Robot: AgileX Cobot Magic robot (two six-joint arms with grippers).
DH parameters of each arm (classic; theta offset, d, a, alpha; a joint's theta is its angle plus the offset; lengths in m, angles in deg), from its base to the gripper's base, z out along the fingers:
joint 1: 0 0.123 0 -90
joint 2: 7.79 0 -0.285 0
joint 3: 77.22 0 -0.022 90
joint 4: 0 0.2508 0 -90
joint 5: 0 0 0.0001 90
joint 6: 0 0.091 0 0
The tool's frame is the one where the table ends.
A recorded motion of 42 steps. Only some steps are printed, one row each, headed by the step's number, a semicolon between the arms.
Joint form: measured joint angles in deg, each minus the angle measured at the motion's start. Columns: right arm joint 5, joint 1, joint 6, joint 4, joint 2, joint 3; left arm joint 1, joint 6, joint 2, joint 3, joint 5, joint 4.
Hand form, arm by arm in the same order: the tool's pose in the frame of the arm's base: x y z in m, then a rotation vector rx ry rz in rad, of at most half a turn. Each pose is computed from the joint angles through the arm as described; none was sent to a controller.
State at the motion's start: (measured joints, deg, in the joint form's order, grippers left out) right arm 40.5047 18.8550 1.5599 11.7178 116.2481 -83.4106; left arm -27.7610 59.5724 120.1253 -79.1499 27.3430 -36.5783
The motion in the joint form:
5: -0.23 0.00 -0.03 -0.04 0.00 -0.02; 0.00 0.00 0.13 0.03 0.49 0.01
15: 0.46 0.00 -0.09 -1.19 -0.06 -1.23; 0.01 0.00 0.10 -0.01 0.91 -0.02
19: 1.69 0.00 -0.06 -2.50 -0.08 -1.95; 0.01 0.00 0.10 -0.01 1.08 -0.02
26: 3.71 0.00 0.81 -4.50 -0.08 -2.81; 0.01 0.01 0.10 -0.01 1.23 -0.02
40: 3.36 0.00 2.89 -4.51 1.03 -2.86; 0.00 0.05 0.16 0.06 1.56 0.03
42: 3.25 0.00 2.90 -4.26 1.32 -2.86; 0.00 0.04 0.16 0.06 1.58 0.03
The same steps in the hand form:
5: 0.3993 0.1490 0.1782 -0.2388 2.7678 0.3164; 0.3739 -0.2255 0.1422 1.2640 2.2545 -0.3755
15: 0.4021 0.1488 0.1837 -0.2603 2.7548 0.2987; 0.3735 -0.2256 0.1425 1.2678 2.2572 -0.3810
19: 0.4027 0.1479 0.1863 -0.2833 2.7603 0.2745; 0.3732 -0.2256 0.1424 1.2698 2.2586 -0.3832
26: 0.4028 0.1460 0.1889 -0.2977 2.7782 0.2380; 0.3730 -0.2256 0.1423 1.2717 2.2598 -0.3851
40: 0.4046 0.1465 0.1810 -0.2470 2.7979 0.2427; 0.3722 -0.2256 0.1414 1.2781 2.2639 -0.3887
42: 0.4049 0.1469 0.1789 -0.2429 2.8018 0.2466; 0.3722 -0.2256 0.1414 1.2782 2.2642 -0.3890

